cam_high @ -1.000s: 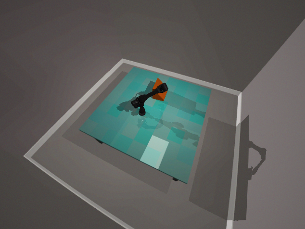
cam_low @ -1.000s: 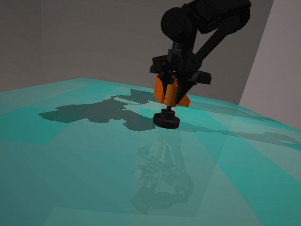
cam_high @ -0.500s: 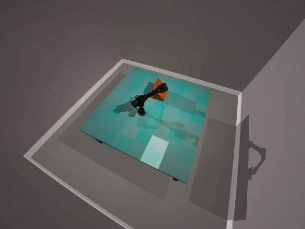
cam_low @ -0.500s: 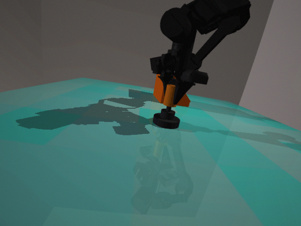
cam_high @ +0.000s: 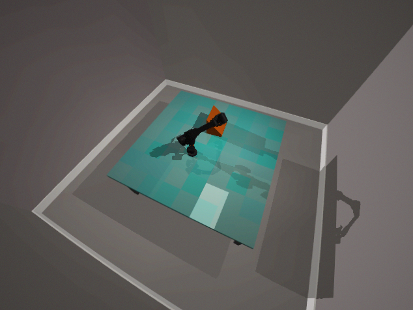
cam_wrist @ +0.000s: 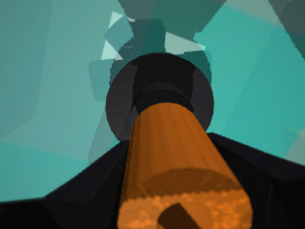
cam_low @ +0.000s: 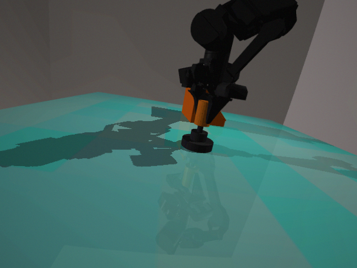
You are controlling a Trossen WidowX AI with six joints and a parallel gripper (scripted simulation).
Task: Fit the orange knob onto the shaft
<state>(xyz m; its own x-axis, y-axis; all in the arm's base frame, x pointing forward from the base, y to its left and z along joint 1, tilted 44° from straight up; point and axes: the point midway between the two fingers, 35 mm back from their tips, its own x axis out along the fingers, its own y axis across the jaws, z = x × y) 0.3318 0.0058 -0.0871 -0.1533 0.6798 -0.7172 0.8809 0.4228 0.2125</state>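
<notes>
My gripper tip is now 20 mm below the orange knob. From my gripper tip the other things lie so: pedestal: 40 mm below.
</notes>
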